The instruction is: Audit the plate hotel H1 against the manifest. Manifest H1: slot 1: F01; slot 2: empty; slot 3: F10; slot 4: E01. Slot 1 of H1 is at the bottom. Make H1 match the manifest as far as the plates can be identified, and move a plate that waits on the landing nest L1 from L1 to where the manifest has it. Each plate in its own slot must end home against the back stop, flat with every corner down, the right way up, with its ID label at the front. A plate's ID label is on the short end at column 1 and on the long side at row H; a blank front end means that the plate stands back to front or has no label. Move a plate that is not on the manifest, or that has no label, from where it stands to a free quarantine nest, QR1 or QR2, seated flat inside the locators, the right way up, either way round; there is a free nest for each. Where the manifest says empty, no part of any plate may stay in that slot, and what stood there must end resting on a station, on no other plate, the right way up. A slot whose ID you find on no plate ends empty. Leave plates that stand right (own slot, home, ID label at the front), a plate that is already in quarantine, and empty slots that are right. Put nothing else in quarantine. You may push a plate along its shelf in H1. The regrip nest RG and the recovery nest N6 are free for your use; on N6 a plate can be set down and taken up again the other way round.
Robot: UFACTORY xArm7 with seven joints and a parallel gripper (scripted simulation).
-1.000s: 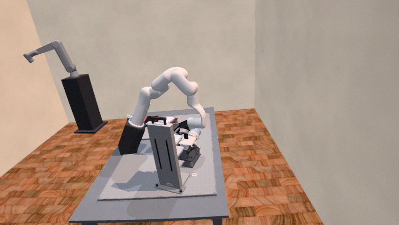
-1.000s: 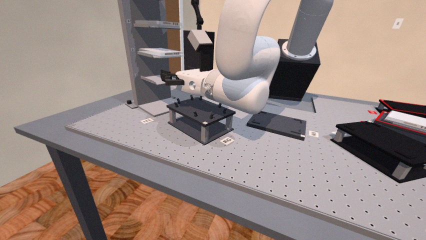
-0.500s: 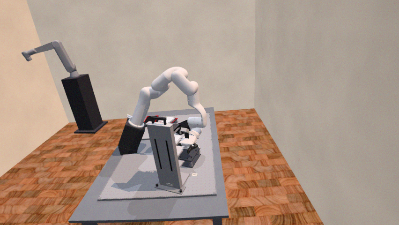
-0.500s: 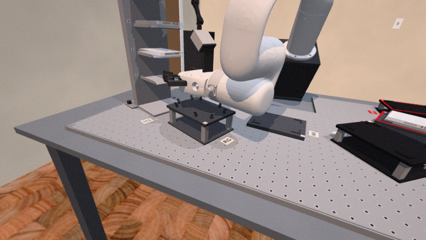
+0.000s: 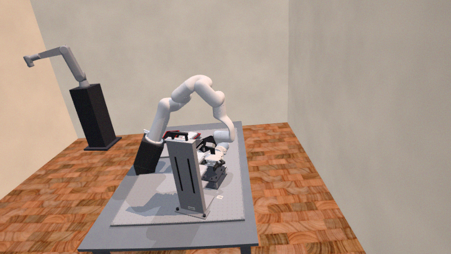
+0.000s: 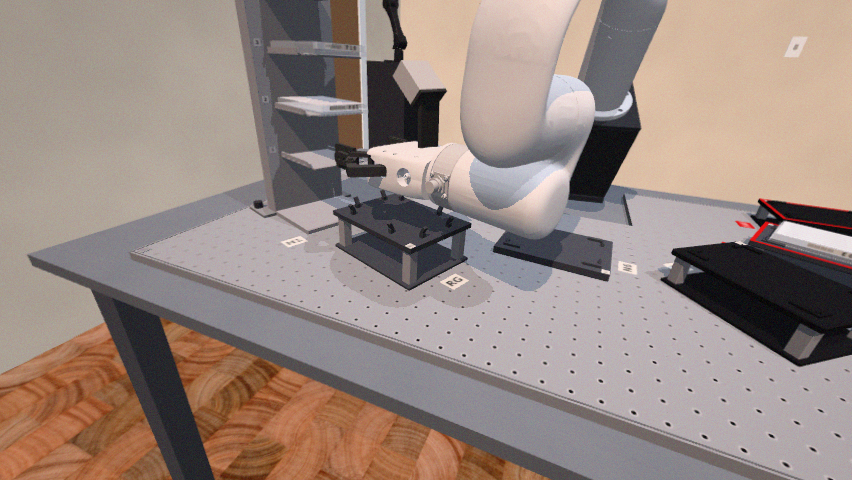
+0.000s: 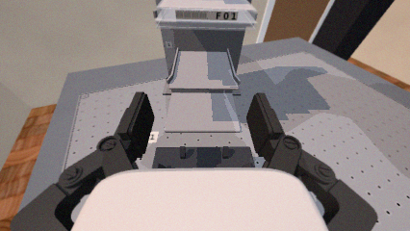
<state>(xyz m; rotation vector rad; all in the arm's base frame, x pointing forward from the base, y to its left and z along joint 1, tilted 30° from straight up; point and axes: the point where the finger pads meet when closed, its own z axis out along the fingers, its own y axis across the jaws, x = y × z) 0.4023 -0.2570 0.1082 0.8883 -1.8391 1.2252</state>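
My gripper is now 120 mm to the left of the white plate, 50 mm below it and 30 mm past it. From my hand the other things lie so: plate hotel H1: 200 mm to the right, 70 mm above, 50 mm behind; regrip nest RG: 80 mm below, 60 mm to the left, 10 mm ahead; black plate: 210 mm above, 120 mm to the right, 30 mm behind.
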